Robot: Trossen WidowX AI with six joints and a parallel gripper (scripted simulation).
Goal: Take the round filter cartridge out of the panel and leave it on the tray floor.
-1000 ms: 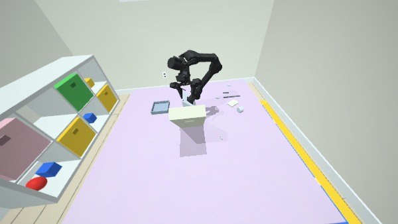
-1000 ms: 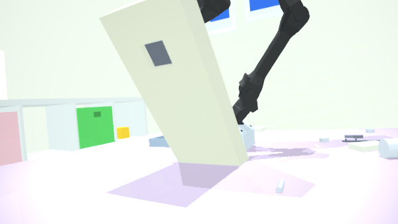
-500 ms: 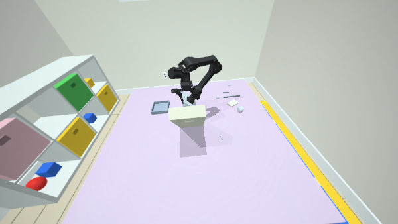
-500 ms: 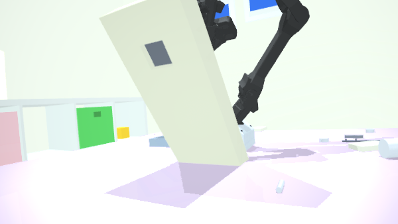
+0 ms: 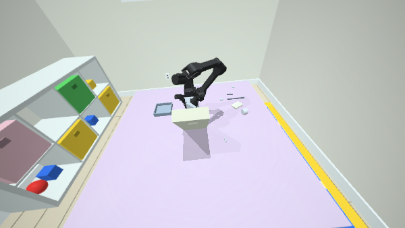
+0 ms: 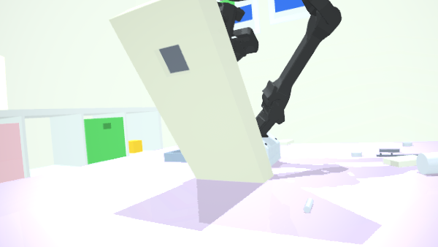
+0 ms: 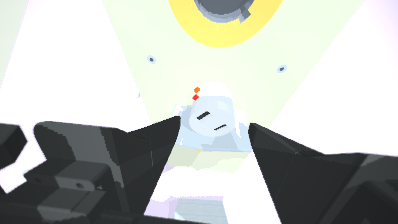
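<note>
Right now my gripper tip is 20 mm above the round pale cartridge and 10 mm short of it. The rest, counted from my gripper tip: small peg (240 mm below, 220 mm to the left, 80 mm ahead); blue-grey tray (300 mm behind, 290 mm to the right, 230 mm below).
</note>
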